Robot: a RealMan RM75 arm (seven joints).
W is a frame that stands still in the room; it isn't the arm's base.
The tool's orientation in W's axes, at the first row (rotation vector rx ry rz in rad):
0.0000, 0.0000, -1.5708
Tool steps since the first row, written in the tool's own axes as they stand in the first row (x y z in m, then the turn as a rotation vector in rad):
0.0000, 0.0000, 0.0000, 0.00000, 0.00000, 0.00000
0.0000, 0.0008, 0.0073, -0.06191, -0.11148, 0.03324
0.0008, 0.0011, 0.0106, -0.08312, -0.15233, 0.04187
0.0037, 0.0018, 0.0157, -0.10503, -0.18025, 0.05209
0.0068, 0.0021, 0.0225, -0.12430, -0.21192, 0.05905
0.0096, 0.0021, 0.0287, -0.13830, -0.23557, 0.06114
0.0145, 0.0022, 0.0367, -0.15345, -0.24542, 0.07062
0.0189, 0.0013, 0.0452, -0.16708, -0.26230, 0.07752
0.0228, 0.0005, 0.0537, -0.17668, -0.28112, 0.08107
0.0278, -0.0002, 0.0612, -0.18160, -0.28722, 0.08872
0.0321, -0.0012, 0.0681, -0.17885, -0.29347, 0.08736
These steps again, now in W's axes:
0.0000, 0.0000, 0.0000, 0.00000, 0.00000, 0.00000
0.0008, 0.0000, 0.0073, -0.11148, 0.06191, 0.03324
0.0011, -0.0008, 0.0106, -0.15233, 0.08312, 0.04187
0.0018, -0.0037, 0.0157, -0.18025, 0.10503, 0.05209
0.0021, -0.0068, 0.0225, -0.21192, 0.12430, 0.05905
0.0021, -0.0096, 0.0287, -0.23557, 0.13830, 0.06114
0.0022, -0.0145, 0.0367, -0.24542, 0.15345, 0.07062
0.0013, -0.0189, 0.0452, -0.26230, 0.16708, 0.07752
0.0005, -0.0228, 0.0537, -0.28112, 0.17668, 0.08107
-0.0002, -0.0278, 0.0612, -0.28722, 0.18160, 0.08872
-0.0012, -0.0321, 0.0681, -0.29347, 0.17885, 0.08736

